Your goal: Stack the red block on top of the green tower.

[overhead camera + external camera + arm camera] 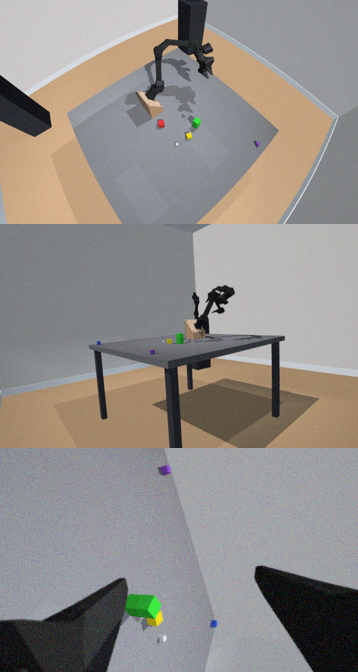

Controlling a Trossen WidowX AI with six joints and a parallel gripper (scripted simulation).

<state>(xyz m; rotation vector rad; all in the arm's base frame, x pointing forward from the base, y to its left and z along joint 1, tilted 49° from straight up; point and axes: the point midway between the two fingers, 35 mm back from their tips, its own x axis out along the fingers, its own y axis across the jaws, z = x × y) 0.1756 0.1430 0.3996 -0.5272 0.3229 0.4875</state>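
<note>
The red block is 410 mm to the right of my gripper tip and 250 mm below it. The rest, counted from my gripper tip: yellow block 300 mm to the right, 260 mm below, 190 mm ahead; then purple block 540 mm ahead, 260 mm below, 90 mm to the left; then small white block 400 mm to the right, 270 mm below, 190 mm ahead.
</note>
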